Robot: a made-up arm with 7 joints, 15 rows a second.
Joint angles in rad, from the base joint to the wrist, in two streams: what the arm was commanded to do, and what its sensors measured. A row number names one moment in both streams.
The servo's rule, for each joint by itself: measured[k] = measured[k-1] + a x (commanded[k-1-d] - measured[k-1]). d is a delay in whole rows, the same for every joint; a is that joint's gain. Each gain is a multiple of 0.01, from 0.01 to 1. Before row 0 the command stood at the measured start. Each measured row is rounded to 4 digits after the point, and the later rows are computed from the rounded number. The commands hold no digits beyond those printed.
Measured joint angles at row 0:
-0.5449, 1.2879, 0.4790, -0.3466, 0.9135, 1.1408, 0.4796
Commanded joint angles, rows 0 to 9:
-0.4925, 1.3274, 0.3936, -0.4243, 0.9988, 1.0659, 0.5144
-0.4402, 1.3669, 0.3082, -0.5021, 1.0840, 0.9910, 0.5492
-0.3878, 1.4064, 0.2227, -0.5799, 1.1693, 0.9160, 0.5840
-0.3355, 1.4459, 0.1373, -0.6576, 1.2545, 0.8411, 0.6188
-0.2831, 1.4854, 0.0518, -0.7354, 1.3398, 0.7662, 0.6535
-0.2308, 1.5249, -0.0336, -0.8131, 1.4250, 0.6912, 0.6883
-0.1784, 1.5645, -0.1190, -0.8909, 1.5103, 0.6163, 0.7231
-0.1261, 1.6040, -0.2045, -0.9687, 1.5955, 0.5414, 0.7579
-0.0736, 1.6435, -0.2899, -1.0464, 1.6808, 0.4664, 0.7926
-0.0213, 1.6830, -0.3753, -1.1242, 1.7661, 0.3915, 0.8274
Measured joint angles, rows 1 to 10:
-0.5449, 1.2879, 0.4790, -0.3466, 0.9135, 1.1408, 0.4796
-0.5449, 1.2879, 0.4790, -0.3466, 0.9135, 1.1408, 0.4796
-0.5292, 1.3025, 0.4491, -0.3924, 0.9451, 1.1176, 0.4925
-0.5025, 1.3263, 0.3998, -0.4571, 0.9965, 1.0784, 0.5135
-0.4681, 1.3559, 0.3378, -0.5296, 1.0604, 1.0281, 0.5396
-0.4283, 1.3892, 0.2676, -0.6051, 1.1322, 0.9701, 0.5689
-0.3847, 1.4248, 0.1921, -0.6820, 1.2090, 0.9069, 0.6002
-0.3385, 1.4618, 0.1131, -0.7593, 1.2889, 0.8400, 0.6328
-0.2905, 1.4998, 0.0319, -0.8369, 1.3708, 0.7707, 0.6662
-0.2412, 1.5384, -0.0508, -0.9147, 1.4539, 0.6996, 0.7001
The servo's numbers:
d 2
a 0.30 0.37 0.35 0.59 0.37 0.31 0.37

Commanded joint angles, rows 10 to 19:
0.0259, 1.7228, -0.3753, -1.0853, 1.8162, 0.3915, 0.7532
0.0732, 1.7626, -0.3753, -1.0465, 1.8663, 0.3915, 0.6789
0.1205, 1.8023, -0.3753, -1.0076, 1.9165, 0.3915, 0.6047
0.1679, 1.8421, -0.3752, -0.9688, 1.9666, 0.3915, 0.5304
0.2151, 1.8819, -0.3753, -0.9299, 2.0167, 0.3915, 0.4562
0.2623, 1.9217, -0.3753, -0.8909, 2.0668, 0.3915, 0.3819
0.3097, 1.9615, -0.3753, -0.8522, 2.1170, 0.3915, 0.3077
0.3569, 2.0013, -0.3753, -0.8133, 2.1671, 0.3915, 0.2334
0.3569, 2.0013, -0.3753, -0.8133, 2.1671, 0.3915, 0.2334
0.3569, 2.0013, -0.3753, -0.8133, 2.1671, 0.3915, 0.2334
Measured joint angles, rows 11 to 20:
-0.1909, 1.5773, -0.1345, -0.9924, 1.5379, 0.6273, 0.7343
-0.1400, 1.6164, -0.2188, -1.0702, 1.6223, 0.5542, 0.7687
-0.0902, 1.6558, -0.2736, -1.0791, 1.6940, 0.5038, 0.7630
-0.0412, 1.6953, -0.3092, -1.0599, 1.7578, 0.4690, 0.7319
0.0073, 1.7349, -0.3323, -1.0290, 1.8165, 0.4450, 0.6848
0.0555, 1.7746, -0.3473, -0.9935, 1.8720, 0.4284, 0.6277
0.1034, 1.8143, -0.3571, -0.9560, 1.9255, 0.4170, 0.5642
0.1511, 1.8540, -0.3635, -0.9176, 1.9778, 0.4091, 0.4967
0.1987, 1.8938, -0.3676, -0.8790, 2.0293, 0.4036, 0.4268
0.2462, 1.9336, -0.3703, -0.8402, 2.0803, 0.3998, 0.3552

